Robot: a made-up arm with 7 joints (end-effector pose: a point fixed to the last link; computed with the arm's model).
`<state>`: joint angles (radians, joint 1 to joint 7).
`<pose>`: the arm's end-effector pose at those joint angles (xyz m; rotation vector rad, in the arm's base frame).
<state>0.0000 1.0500 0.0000 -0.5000 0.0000 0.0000 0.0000</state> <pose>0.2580 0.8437 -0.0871 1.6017 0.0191 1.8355</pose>
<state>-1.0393 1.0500 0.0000 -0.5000 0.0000 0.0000 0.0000</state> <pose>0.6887 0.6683 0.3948 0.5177 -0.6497 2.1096</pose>
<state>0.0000 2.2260 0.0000 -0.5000 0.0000 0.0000 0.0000</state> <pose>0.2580 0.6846 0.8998 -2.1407 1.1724 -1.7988</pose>
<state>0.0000 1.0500 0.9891 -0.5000 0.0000 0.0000 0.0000</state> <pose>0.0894 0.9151 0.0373 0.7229 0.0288 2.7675</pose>
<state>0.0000 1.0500 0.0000 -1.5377 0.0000 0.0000 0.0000</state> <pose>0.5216 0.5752 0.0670 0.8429 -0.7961 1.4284</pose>
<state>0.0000 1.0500 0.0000 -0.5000 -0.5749 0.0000 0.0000</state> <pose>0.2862 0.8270 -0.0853 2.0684 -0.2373 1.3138</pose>
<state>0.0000 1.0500 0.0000 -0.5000 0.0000 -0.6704 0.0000</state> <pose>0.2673 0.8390 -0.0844 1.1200 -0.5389 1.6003</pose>
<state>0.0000 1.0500 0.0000 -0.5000 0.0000 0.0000 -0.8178</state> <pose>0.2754 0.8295 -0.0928 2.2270 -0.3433 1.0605</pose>
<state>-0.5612 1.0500 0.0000 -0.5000 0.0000 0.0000 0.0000</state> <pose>0.5591 0.7681 0.1206 1.0357 -0.3572 2.0414</pose>
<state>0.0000 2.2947 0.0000 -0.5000 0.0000 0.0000 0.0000</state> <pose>0.2580 0.6410 0.9437 -2.1030 1.2157 -1.7322</pose>
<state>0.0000 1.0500 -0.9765 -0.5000 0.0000 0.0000 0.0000</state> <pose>0.2325 0.7356 -0.2756 2.0471 0.0075 0.7184</pose>
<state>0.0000 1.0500 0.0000 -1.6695 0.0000 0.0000 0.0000</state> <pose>0.5281 0.5287 0.0936 0.7419 -0.8803 1.3603</pose>
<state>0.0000 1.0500 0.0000 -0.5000 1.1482 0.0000 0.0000</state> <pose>0.2143 0.8454 -0.1322 0.3584 0.5180 2.4827</pose>
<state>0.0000 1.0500 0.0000 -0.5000 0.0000 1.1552 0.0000</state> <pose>0.2415 0.8380 -0.0838 -2.1518 -1.1963 -1.7945</pose>
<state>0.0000 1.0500 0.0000 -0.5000 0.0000 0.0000 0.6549</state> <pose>0.2419 0.8496 -0.0946 0.9356 0.3096 2.2760</pose>
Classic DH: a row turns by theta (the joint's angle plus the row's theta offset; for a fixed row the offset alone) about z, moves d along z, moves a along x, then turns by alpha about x. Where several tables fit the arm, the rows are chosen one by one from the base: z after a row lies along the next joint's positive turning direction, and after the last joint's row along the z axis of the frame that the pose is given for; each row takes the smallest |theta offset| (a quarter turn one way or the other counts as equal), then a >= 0, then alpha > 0; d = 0 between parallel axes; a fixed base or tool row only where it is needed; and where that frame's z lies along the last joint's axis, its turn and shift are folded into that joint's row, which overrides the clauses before.
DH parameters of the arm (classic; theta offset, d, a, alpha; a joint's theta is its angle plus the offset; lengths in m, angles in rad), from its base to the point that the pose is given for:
base (fixed): 0 0.2792 0.0251 -1.2217
joint 1: 1.5708 0.0252 0.0009 1.5708
joint 2: 1.2217 0.0156 -0.0012 -1.5708
joint 3: -1.5708 -0.5116 0.078 -1.5708
joint 4: 0 0.0269 -0.0579 1.5708
joint 5: 0 -0.3896 0.0002 -1.5708
joint 6: 0 0.0288 -0.0089 1.5708
joint 7: 1.5708 -0.0156 0.0289 1.5708
tool (fixed): 0 0.004 0 0

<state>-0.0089 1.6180 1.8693 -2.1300 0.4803 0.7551 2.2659</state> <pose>-0.1154 0.3959 0.7249 -1.6151 -0.3417 0.4005</pose>
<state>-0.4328 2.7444 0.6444 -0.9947 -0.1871 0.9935 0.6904</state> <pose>-0.0684 0.0560 1.1455 0.2654 1.5636 -2.2431</pose>
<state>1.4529 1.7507 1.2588 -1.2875 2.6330 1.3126 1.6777</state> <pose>0.3056 0.7362 0.4209 1.0201 -2.4848 -1.1566</pose>
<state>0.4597 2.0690 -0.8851 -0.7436 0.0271 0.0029 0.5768</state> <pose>0.2411 0.9059 0.4395 2.6307 -0.1420 1.0454</pose>
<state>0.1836 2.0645 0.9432 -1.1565 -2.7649 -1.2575 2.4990</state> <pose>0.3662 0.5188 0.9059 1.9380 -0.4142 2.3635</pose>
